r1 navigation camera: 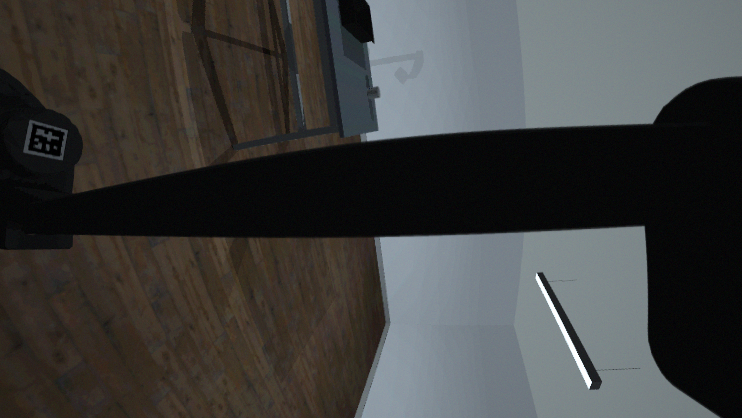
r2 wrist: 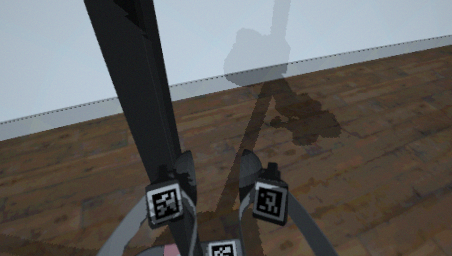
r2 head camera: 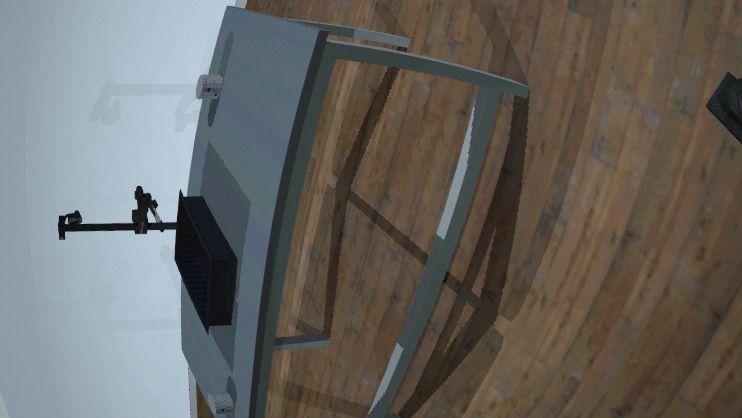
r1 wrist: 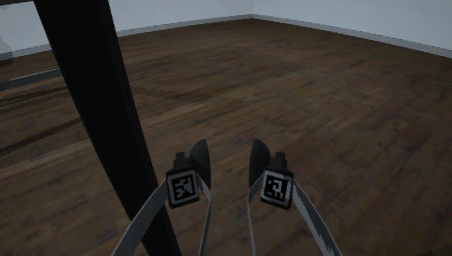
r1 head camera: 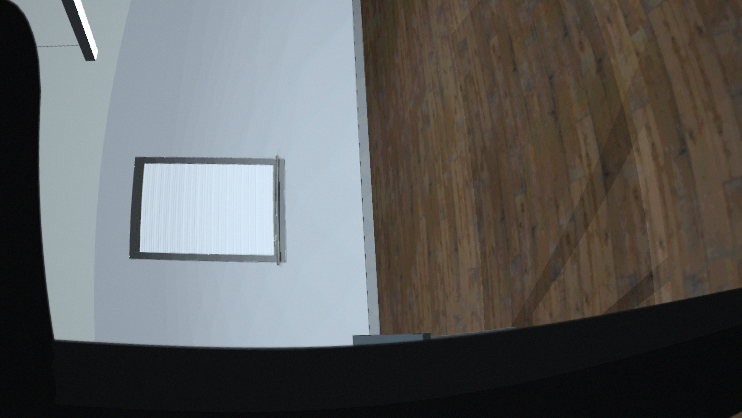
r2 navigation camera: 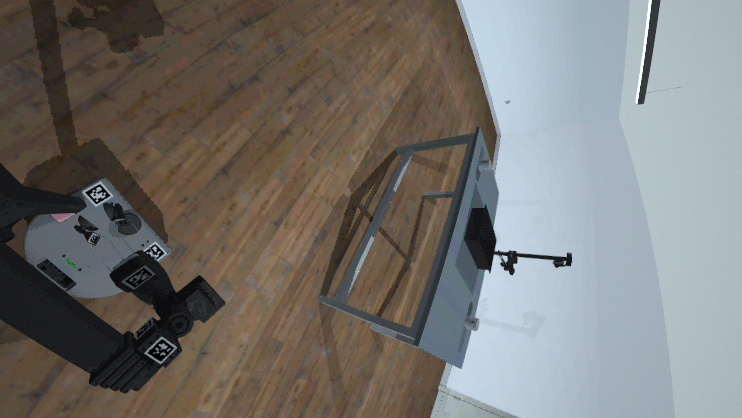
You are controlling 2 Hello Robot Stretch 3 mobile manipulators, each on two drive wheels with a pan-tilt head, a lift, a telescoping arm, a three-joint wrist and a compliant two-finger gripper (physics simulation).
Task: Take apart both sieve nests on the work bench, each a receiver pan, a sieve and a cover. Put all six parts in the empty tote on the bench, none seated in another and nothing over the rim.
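One sieve nest (r2 head camera: 209,86) (r2 navigation camera: 471,323) (r1 navigation camera: 373,92) stands as a small pale cylinder near one end of the grey work bench (r2 head camera: 259,109) (r2 navigation camera: 446,316) (r1 navigation camera: 353,111). The other nest (r2 head camera: 221,402) (r2 navigation camera: 483,165) stands near the opposite end. Their separate parts are too small to tell. The black tote (r2 head camera: 223,290) (r2 navigation camera: 477,238) (r1 navigation camera: 357,20) stands between them; no part shows inside it. The r1 gripper (r1 wrist: 230,162) is open with nothing between its fingers, over the floor beside its mast. The r2 gripper (r2 wrist: 218,170) (r2 navigation camera: 102,220) is open and empty, above its own base, away from the bench.
The r1 mast (r2 head camera: 103,226) (r2 navigation camera: 534,255) rises behind the bench near the tote. The bench has a leg frame with a low rail (r2 head camera: 441,249) (r2 navigation camera: 371,233). The r2 base (r2 navigation camera: 88,259) stands apart from it. A bright framed window (r1 head camera: 207,207) is on a wall.
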